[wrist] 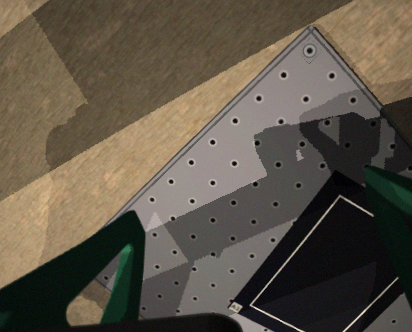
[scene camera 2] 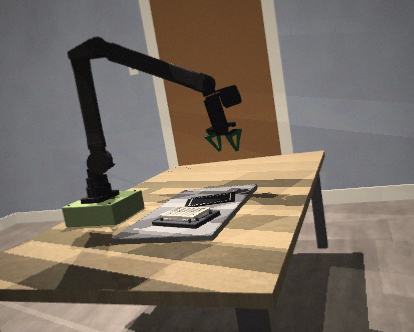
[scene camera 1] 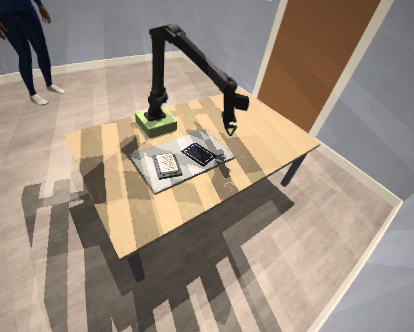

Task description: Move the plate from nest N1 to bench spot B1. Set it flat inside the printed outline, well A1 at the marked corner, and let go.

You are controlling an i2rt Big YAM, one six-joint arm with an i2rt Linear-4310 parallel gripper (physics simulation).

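Places are measured from the arm's base along level axes (x left, y up, z ahead), in millimetres.
Pixels of known places: gripper, fingertip midpoint: (wrist: 247, 202) (scene camera 2: 228, 151) (scene camera 1: 228, 130); arm's base at its link origin: (scene camera 2: 100, 198) (scene camera 1: 155, 115).
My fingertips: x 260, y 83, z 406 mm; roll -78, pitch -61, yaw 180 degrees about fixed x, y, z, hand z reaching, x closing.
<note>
For each thing: its top centre in the pictures, then the offset to it from my fingertips. "spot": a spot on its surface instead. Level surfaces: height alone.
- pale well plate at its top centre: (scene camera 2: 184, 211) (scene camera 1: 167, 162) dx -368, dy -112, dz -28 mm
- dark nest at a spot on its surface: (scene camera 2: 214, 217) (scene camera 1: 176, 176) spot: dx -360, dy -137, dz +59 mm
- Bench spot B1 at a spot on its surface: (wrist: 320, 260) (scene camera 2: 213, 197) (scene camera 1: 202, 152) spot: dx -138, dy -136, dz -31 mm
- small A1 label at a spot on its surface: (wrist: 236, 307) spot: dx -131, dy -136, dz -125 mm
- wooden table at its surface level: dy -151 mm
The pale well plate (scene camera 1: 166, 163) (scene camera 2: 185, 214) sits flat in the dark nest (scene camera 1: 171, 176) (scene camera 2: 214, 217) on the grey board. Bench spot B1 (scene camera 1: 198, 153) (scene camera 2: 212, 199) (wrist: 320, 260) is a black rectangle with a white outline, beside the nest. A small A1 label (wrist: 236, 307) marks one of its corners in the wrist view. My gripper (scene camera 1: 230, 133) (scene camera 2: 228, 150) (wrist: 247, 202) is open and empty, its green fingers pointing down, high above the table beyond the B1 side of the board. The plate does not show in the wrist view.
The grey perforated board (scene camera 1: 148, 172) (scene camera 2: 145, 232) (wrist: 247, 110) lies on the wooden table (scene camera 1: 272, 142) (scene camera 2: 240, 260) (wrist: 125, 165). The arm stands on a green base block (scene camera 1: 156, 129) (scene camera 2: 90, 215) behind the board. A person (scene camera 1: 30, 45) stands beyond the table.
</note>
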